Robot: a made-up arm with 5 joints. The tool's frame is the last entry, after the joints. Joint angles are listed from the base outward. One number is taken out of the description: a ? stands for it. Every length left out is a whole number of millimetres.
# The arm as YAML. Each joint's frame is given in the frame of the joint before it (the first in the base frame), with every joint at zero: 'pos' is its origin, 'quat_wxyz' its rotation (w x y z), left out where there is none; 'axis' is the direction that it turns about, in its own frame. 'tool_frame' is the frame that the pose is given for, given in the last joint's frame.
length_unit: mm
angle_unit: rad
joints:
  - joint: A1
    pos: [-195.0, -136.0, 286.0]
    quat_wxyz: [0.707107, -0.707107, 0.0, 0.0]
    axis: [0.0, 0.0, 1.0]
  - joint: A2
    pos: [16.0, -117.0, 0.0]
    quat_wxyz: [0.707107, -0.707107, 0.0, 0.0]
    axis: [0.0, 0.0, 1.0]
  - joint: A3
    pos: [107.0, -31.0, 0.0]
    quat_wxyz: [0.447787, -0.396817, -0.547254, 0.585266]
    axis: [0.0, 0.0, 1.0]
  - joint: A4
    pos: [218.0, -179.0, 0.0]
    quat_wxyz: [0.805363, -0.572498, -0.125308, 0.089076]
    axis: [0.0, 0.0, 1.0]
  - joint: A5
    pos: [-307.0, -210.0, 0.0]
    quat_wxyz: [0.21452, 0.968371, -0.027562, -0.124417]
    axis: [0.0, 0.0, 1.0]
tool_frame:
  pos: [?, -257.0, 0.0]
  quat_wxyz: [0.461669, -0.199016, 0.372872, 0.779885]
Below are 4 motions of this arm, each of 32 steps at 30 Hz.
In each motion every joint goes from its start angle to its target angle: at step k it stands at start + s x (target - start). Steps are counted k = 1, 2, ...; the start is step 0. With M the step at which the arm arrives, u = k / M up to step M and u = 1 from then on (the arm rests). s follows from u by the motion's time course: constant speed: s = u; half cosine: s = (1 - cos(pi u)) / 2; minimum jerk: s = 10 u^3 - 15 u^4 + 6 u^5.
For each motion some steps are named. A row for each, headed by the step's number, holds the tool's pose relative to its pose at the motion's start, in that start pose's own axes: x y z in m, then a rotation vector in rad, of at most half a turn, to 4 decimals.
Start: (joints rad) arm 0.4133 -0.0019 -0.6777 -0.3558 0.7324
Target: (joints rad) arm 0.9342 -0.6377 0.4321 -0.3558 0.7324
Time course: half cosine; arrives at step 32
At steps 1, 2, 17, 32:
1: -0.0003 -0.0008 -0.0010 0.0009 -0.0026 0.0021
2: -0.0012 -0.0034 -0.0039 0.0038 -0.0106 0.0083
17: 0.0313 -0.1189 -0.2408 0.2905 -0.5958 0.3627
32: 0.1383 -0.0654 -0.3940 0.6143 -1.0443 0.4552

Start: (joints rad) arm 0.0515 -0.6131 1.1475 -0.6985 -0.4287
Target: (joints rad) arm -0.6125 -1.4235 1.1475 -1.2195 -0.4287
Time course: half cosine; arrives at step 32
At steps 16, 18, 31, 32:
16: 0.1113 -0.1029 -0.2228 -0.5129 -0.4140 0.0085
18: 0.1479 -0.1298 -0.2555 -0.6022 -0.4992 0.0002
31: 0.3362 -0.2386 -0.3353 -0.9172 -0.8616 -0.0754
32: 0.3375 -0.2392 -0.3355 -0.9188 -0.8638 -0.0761

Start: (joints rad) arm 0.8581 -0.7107 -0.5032 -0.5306 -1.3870
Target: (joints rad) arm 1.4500 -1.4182 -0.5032 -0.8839 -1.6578
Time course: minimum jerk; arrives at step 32
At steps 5, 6, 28, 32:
5: -0.0013 0.0082 0.0037 -0.0078 0.0105 -0.0204
6: -0.0020 0.0134 0.0060 -0.0130 0.0170 -0.0335
28: 0.0538 0.2547 0.0161 -0.3845 0.2285 -0.6712
32: 0.0559 0.2579 0.0143 -0.3927 0.2301 -0.6817

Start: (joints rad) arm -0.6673 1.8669 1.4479 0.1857 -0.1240
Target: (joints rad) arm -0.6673 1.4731 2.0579 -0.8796 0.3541
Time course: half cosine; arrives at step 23
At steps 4, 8, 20, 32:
4: -0.0055 -0.0283 -0.0119 -0.0840 -0.0005 0.0810
8: -0.0075 -0.1021 -0.0376 -0.3281 -0.0141 0.2858
20: 0.0665 -0.2635 -0.0686 -1.3530 -0.1705 0.7539
32: 0.0717 -0.2675 -0.0698 -1.4216 -0.1840 0.7655

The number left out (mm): 230.0
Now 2 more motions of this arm.
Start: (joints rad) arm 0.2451 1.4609 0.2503 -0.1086 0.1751
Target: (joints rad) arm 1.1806 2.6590 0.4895 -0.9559 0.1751
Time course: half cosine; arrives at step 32
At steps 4, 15, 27, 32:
4: -0.0020 -0.0183 -0.0040 -0.0430 0.0022 0.0693
15: 0.0457 -0.2104 -0.0366 -0.6184 -0.1055 0.7508
27: 0.2164 -0.3523 0.0068 -1.5161 -0.4862 1.2906
32: 0.2384 -0.3593 0.0205 -1.6372 -0.5452 1.3281

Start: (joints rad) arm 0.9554 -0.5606 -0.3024 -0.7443 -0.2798
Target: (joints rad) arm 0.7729 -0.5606 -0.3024 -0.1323 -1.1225
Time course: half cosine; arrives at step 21
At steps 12, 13, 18, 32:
12: 0.0996 0.1914 0.0207 0.6799 -0.3381 -0.4935
13: 0.1167 0.2090 0.0367 0.7616 -0.3741 -0.5496
18: 0.1822 0.2541 0.1199 1.0729 -0.4996 -0.7561
32: 0.1938 0.2582 0.1387 1.1314 -0.5208 -0.7936

